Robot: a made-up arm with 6 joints.
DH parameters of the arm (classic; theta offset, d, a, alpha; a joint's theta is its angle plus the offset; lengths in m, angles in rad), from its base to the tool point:
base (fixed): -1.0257 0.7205 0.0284 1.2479
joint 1: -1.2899 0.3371 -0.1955 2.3
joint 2: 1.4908 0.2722 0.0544 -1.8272
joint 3: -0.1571 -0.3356 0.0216 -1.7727
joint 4: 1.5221 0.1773 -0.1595 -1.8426
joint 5: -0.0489 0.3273 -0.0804 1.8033
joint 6: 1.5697 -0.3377 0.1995 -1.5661
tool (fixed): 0.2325 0.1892 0 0
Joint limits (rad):
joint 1: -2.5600..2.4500
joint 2: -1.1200..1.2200
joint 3: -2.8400..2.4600
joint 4: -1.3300..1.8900
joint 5: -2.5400..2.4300
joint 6: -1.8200..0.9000
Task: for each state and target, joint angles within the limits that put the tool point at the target. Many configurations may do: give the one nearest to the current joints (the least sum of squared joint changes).
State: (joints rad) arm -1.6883 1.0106 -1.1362 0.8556 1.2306 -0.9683
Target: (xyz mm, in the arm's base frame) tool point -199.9 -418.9 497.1
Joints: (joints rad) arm -2.1757 1.1236 -1.0177 0.5295 1.2841 -0.8556
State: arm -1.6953 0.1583 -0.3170 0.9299 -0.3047 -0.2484
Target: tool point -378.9 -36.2 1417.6
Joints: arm -1.1928 -0.5261 0.2423 1.4398 0.1408 -0.0038
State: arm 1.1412 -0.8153 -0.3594 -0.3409 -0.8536 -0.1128
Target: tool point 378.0 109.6 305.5
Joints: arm 1.1594 -0.2404 0.0370 -0.6302 -1.1169 0.1278
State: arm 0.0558 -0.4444 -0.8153 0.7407 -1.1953 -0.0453
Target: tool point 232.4 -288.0 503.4
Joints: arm -0.1463 -0.2205 -0.8708 -0.0693 -1.6468 -0.2309
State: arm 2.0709 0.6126 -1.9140 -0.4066 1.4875 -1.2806
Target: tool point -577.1 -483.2 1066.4
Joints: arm 2.0954 0.4942 -1.7451 -0.5113 1.4326 -1.2963
